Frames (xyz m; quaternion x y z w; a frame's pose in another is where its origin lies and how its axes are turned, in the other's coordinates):
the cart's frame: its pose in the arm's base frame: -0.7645 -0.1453 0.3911 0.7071 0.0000 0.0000 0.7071
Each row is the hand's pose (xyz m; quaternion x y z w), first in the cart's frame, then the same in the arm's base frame.
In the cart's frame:
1: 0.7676 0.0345 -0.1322 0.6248 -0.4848 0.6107 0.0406
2: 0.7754 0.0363 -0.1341 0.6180 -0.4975 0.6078 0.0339
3: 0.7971 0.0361 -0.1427 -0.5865 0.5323 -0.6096 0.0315
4: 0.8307 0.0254 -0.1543 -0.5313 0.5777 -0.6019 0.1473
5: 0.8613 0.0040 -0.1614 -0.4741 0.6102 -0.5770 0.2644
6: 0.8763 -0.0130 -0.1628 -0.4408 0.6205 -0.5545 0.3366
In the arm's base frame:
1: 0.0031 -0.0131 0.4256 -0.4705 0.7746 -0.0890 0.4131
2: 0.0109 -0.0112 0.4274 -0.4610 0.7816 -0.0780 0.4130
3: 0.0326 -0.0026 0.4272 -0.3925 0.8075 -0.0547 0.4370
4: 0.0662 0.0090 0.4165 -0.2715 0.8341 -0.0171 0.4798
5: 0.0968 0.0161 0.3951 -0.1483 0.8395 0.0235 0.5222
6: 0.1118 0.0175 0.3781 -0.0737 0.8308 0.0467 0.5497

